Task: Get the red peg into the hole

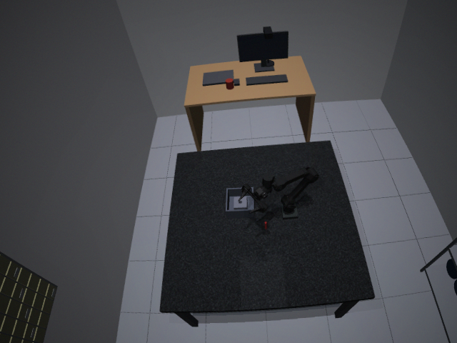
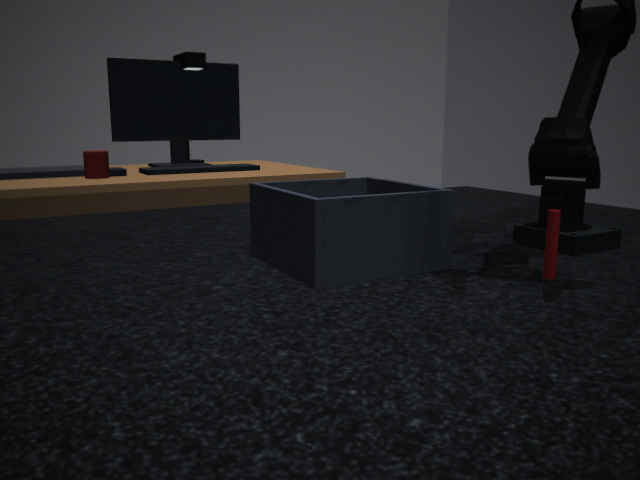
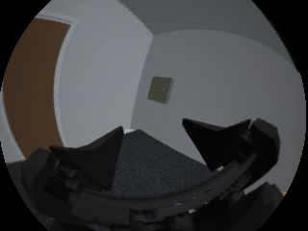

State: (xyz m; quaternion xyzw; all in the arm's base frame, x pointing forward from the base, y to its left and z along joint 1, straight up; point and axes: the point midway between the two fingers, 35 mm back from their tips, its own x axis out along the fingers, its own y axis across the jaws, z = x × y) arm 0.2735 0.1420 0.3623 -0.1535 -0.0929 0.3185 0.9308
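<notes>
Right now the red peg is 35 cm below my gripper tip, 13 cm behind it and 6 cm to the right of it. From my gripper tip the other things lie so: plate: 35 cm below, 25 cm to the right, 2 cm ahead; then grey box: 37 cm below, 25 cm to the right, 2 cm ahead.
</notes>
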